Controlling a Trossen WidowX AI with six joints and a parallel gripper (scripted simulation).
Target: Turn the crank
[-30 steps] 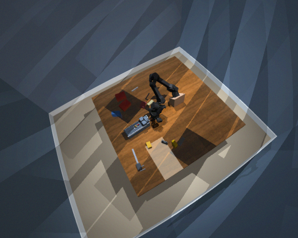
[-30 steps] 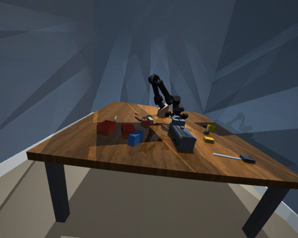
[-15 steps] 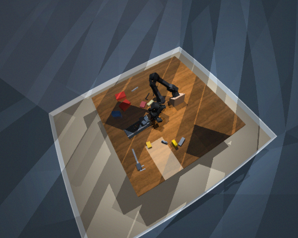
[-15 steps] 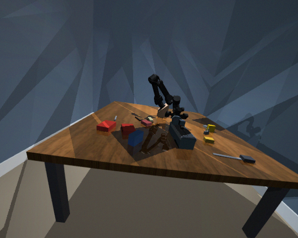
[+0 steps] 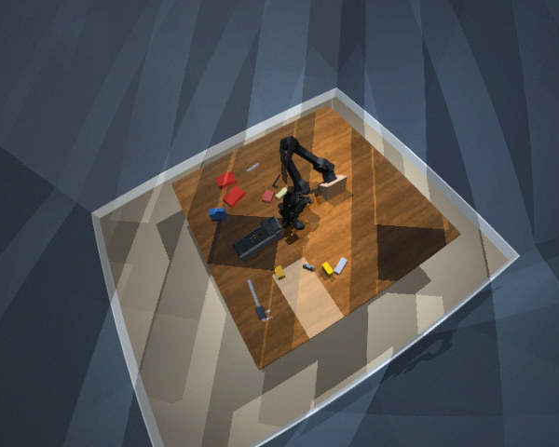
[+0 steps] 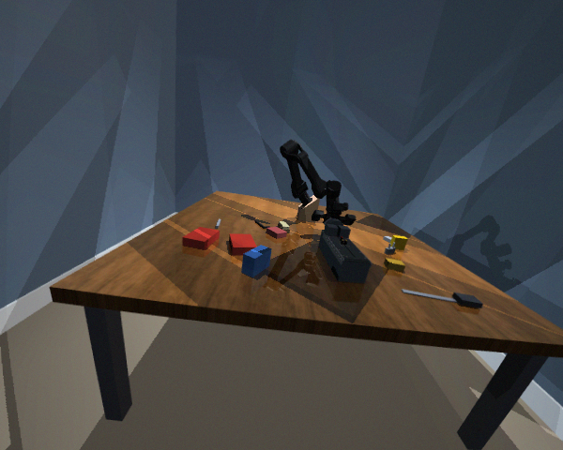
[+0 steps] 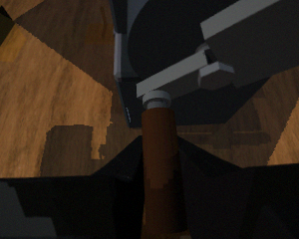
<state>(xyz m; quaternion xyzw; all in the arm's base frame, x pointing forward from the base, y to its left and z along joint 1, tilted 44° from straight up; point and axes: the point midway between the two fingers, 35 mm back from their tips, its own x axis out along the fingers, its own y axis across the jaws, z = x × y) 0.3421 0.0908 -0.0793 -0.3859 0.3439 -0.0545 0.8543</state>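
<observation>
Right now the brown crank handle is 2 cm behind my gripper tip and 2 cm above it. From my gripper tip the other things lie so: pink block (1 cm behind, 25 cm to the right, 4 cm below); ochre block (12 cm ahead, 22 cm to the left, 3 cm below); red pointer (14 cm ahead, 4 cm above).
</observation>
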